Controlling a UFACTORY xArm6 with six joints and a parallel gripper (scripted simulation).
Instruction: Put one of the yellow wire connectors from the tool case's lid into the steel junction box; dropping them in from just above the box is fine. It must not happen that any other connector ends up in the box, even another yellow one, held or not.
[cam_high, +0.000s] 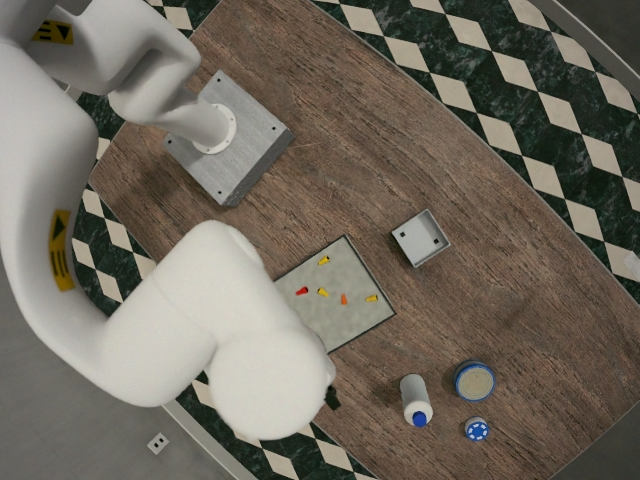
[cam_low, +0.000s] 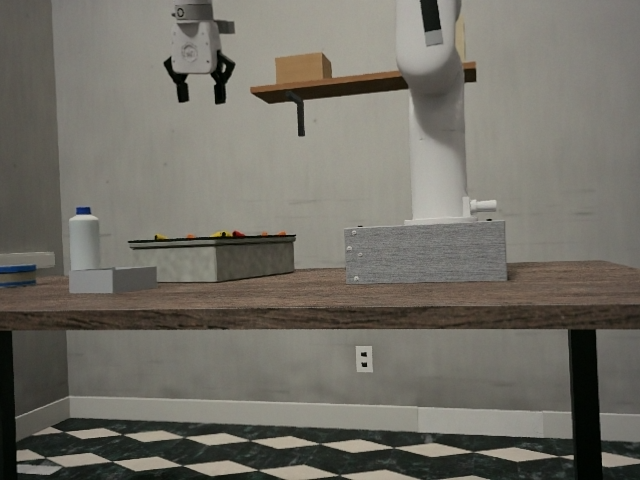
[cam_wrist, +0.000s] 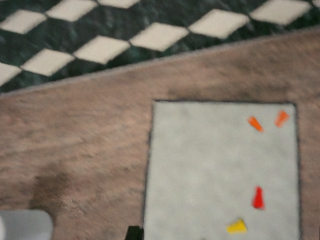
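Right now my hand is 32 cm above the tool case and 4 cm to the left of it. Also, from my hand: red connector (29 cm below, 6 cm behind, 3 cm to the right); yellow wire connector (29 cm below, 7 cm behind, 6 cm to the left).
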